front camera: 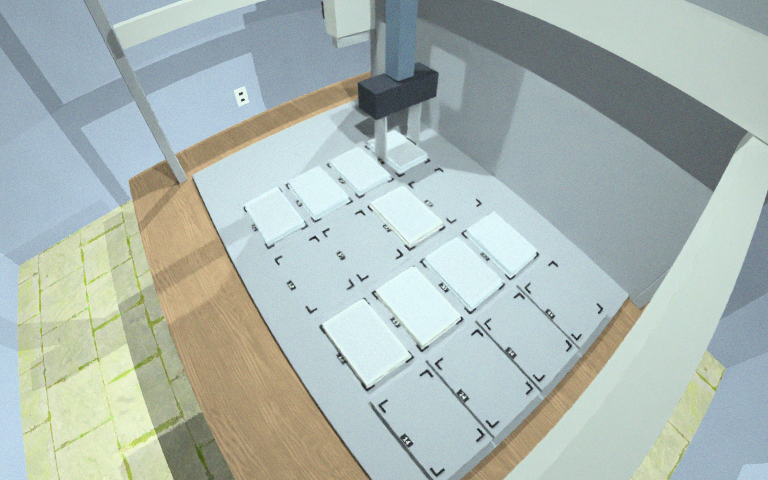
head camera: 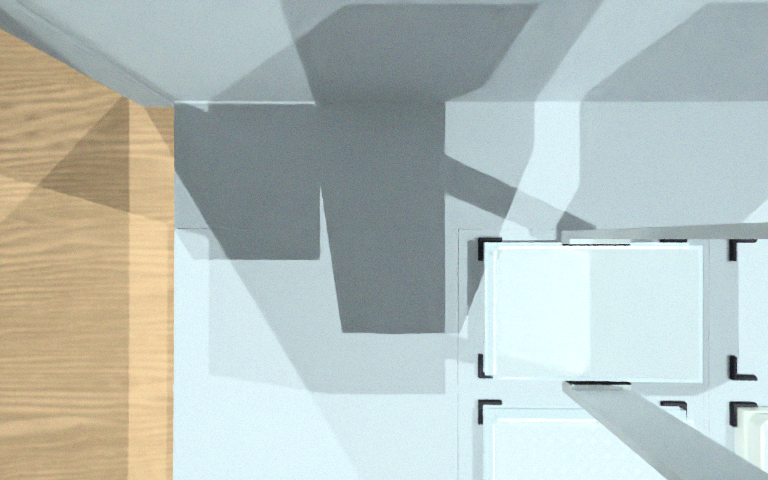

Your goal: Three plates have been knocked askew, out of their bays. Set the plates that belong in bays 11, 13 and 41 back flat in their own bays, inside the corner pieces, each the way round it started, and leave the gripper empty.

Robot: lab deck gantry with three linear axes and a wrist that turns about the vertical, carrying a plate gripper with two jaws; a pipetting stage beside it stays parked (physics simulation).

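Frame: origin at the robot's base, x right, y back, z down, level; metres.
Where they show: gripper, fingertip midpoint: (front camera: 397,149) (head camera: 590,310); robot's base, link origin: (front camera: 245,208).
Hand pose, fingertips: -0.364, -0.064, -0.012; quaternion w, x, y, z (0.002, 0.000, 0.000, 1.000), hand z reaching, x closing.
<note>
Things, the pixels of their centre, and the offset from my fingertips, as dx, dy, dz.
- bay 41 plate, body centre: (head camera: 590,311) (front camera: 397,149) +0.000, +0.000, +0.000
- bay 11 plate, body centre: (front camera: 273,214) +0.321, +0.000, +0.004
- bay 13 plate, body centre: (front camera: 365,341) +0.321, -0.328, +0.004
- bay 31 plate, body centre: (head camera: 586,477) (front camera: 359,169) +0.107, +0.000, +0.004
The bay 41 plate (front camera: 408,158) (head camera: 538,316) lies level at the back of the deck, in line with its corner pieces, and looks down on the deck. My gripper (front camera: 398,149) (head camera: 597,314) is shut on it, with one jaw against each long side. The bay 41 label is hidden. In the front view the bay 11 plate (front camera: 274,216) lies flat and square inside its corner pieces at the left, and the bay 13 plate (front camera: 367,342) lies flat and square in its bay near the front.
The bay 31 plate (front camera: 360,169) (head camera: 543,447) is close beside the held one. Other plates stand in bays 21 (front camera: 318,191), 32 (front camera: 406,215), 23 (front camera: 419,305), 33 (front camera: 464,271) and 43 (front camera: 501,243). The pipetting stage (front camera: 350,19) hangs behind. A grey wall (front camera: 555,226) runs along the deck's far side.
</note>
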